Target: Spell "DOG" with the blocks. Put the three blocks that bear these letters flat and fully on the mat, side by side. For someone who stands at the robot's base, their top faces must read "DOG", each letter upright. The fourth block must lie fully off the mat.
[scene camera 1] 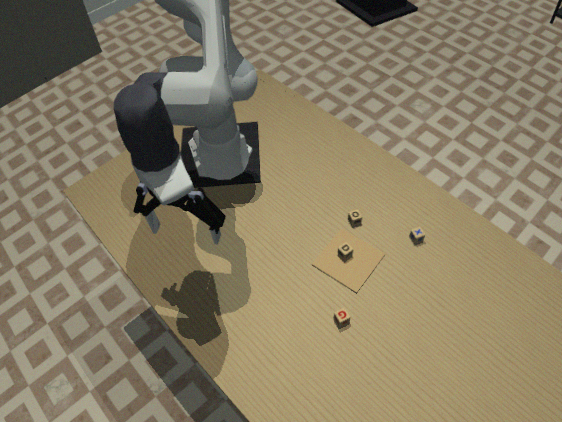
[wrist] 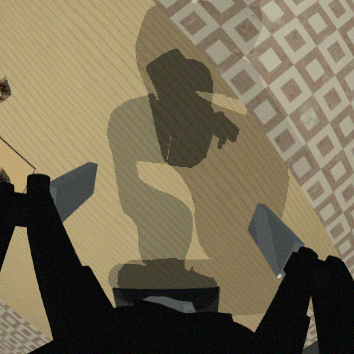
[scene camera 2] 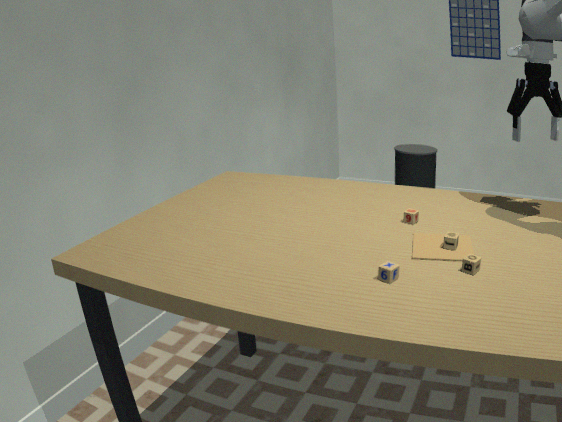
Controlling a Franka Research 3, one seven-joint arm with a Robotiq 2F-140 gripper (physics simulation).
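Note:
The D block [scene camera 1: 345,251] [scene camera 2: 450,241] [wrist: 3,176] stands on the mat [scene camera 1: 357,278] [scene camera 2: 427,251] [wrist: 11,161]. The O block [scene camera 1: 355,218] [scene camera 2: 471,265] is off the mat, close to one corner. The G block [scene camera 1: 342,318] [scene camera 2: 411,216] [wrist: 4,90] lies off the opposite side, with a red G on top; only part shows in the wrist view. The X block [scene camera 1: 417,235] [scene camera 2: 388,272] lies off the mat, a blue X on top. My gripper [scene camera 1: 185,234] [scene camera 2: 535,132] [wrist: 175,198] is open and empty, high above the table, well away from the blocks.
The wooden table [scene camera 1: 425,325] [scene camera 2: 250,240] carries the blocks and the mat. The robot's dark base plate [scene camera 1: 252,172] stands at one end. The arm's shadows fall under the gripper. A dark bin [scene camera 2: 415,167] stands beyond the table.

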